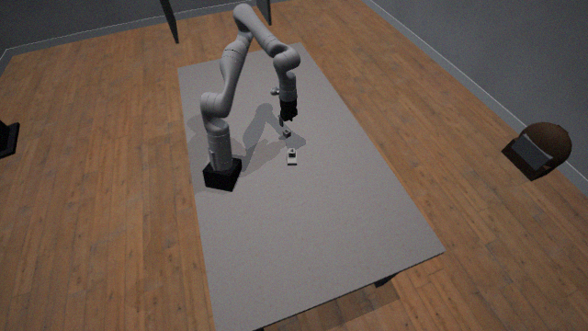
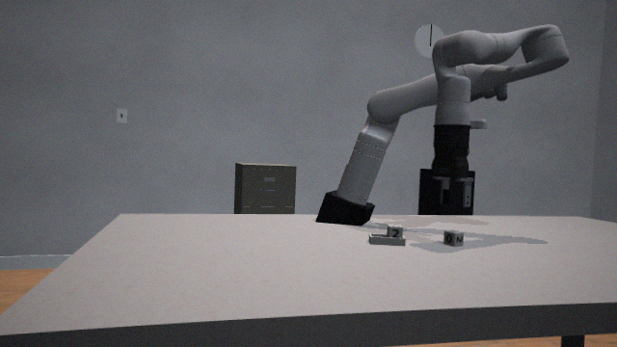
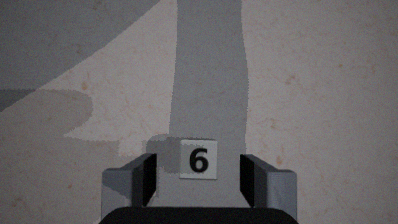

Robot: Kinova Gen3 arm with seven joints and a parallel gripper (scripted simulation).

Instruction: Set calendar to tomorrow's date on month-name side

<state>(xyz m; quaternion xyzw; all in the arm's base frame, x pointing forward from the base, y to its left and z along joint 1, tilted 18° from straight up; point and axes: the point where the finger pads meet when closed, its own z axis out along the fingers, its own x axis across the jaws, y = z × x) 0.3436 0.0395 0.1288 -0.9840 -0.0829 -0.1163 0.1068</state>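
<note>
Now: the digit cube 9 cm below my hand. From my hand the other things lie so: calendar tray 5 cm behind, 15 cm to the right, 10 cm below.
</note>
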